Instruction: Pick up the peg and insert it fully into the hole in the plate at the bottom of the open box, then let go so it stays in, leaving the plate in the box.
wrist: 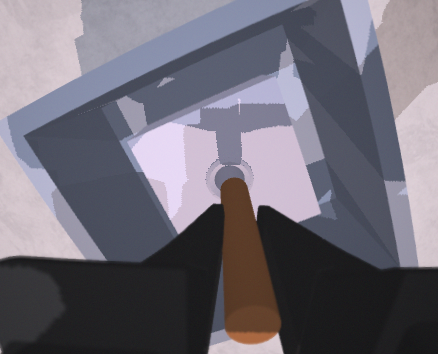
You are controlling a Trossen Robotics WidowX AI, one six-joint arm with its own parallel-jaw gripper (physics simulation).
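Places are measured from the arm's base along level axes (x down, y ahead, z right), in metres.
Where they show: gripper, between the fingertips: (pixel 239 215).
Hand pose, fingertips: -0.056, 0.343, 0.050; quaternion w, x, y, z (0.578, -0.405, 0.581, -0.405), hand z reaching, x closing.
Note:
After its pixels a point has its place, as x, y, z.
My gripper (pixel 239 215) @(-0.056, 0.343, 0.050) is shut on a brown round peg (pixel 245 260) @(-0.087, 0.343, 0.052), with a finger on each side of it. The peg's far end overlaps the near edge of the round hole (pixel 229 173) in the view. Whether that end is above the hole or has entered it I cannot tell. The pale square plate (pixel 270 160) @(0.003, 0.320, 0.047) lies at the bottom of the open blue-grey box (pixel 165 42) @(-0.037, 0.350, 0.119). A lighter ring surrounds the hole. The peg and fingers hide the near side of the ring and part of the box's near wall.
The box's walls rise on all sides of the plate, with the rim closest to the view at the top and right. A pale mottled surface (pixel 35 55) @(0.060, 0.456, 0.156) surrounds the box. Dark shadows fall across the plate and behind the box.

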